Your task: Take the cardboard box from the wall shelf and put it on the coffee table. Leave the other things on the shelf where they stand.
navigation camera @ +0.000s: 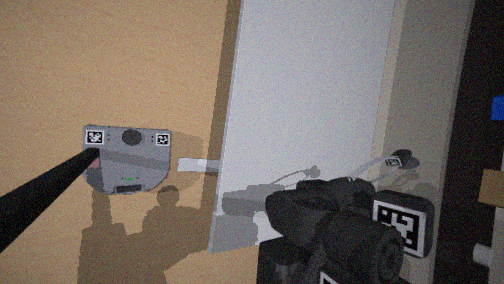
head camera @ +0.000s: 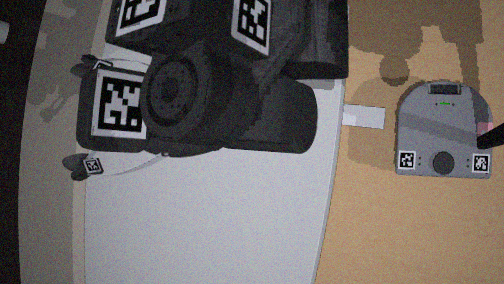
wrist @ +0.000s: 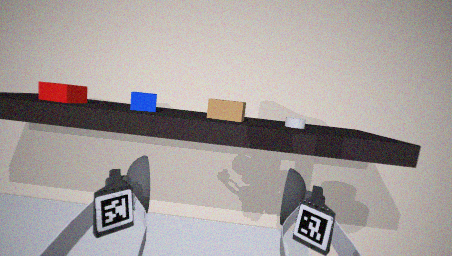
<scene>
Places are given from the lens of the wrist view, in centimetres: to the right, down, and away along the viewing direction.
gripper (wrist: 217, 181): -1, 4, 18
cardboard box (wrist: 219, 109): -2, -5, 57
red block (wrist: 65, 93): -40, -8, 55
The marked spots on the cardboard box and the red block are 38 cm apart.
</scene>
